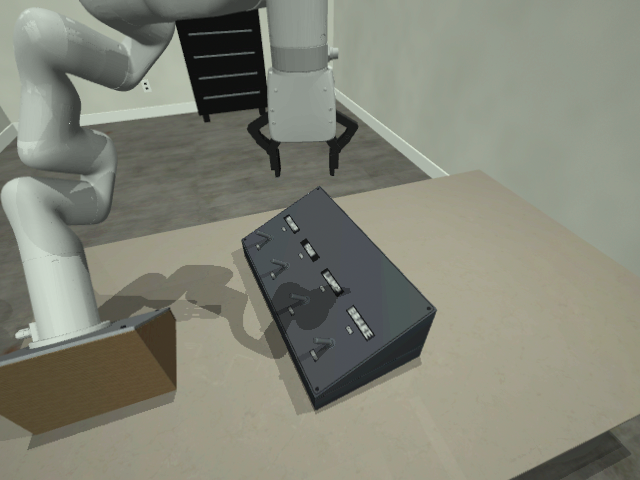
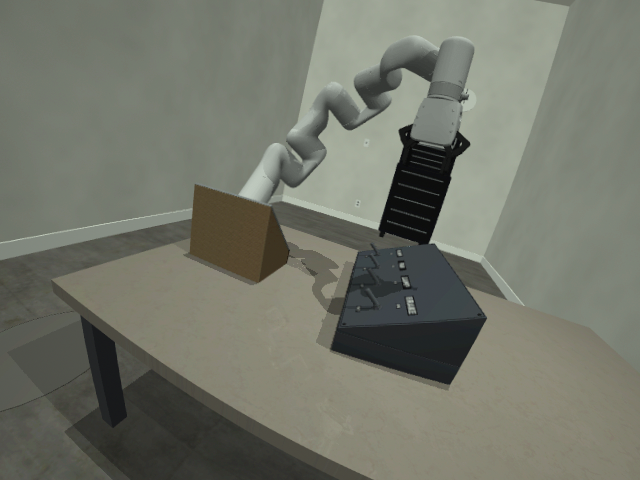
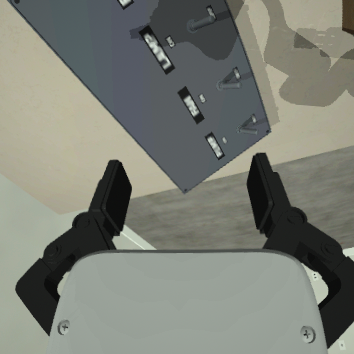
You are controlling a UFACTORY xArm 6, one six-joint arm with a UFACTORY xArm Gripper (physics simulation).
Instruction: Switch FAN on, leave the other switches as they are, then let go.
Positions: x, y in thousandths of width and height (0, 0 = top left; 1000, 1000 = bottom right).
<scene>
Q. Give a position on a dark sloped switch box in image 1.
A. At 590, 668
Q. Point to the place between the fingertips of my gripper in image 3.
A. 527, 482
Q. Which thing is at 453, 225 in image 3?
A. A dark sloped switch box.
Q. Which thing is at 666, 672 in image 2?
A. A dark sloped switch box.
</scene>
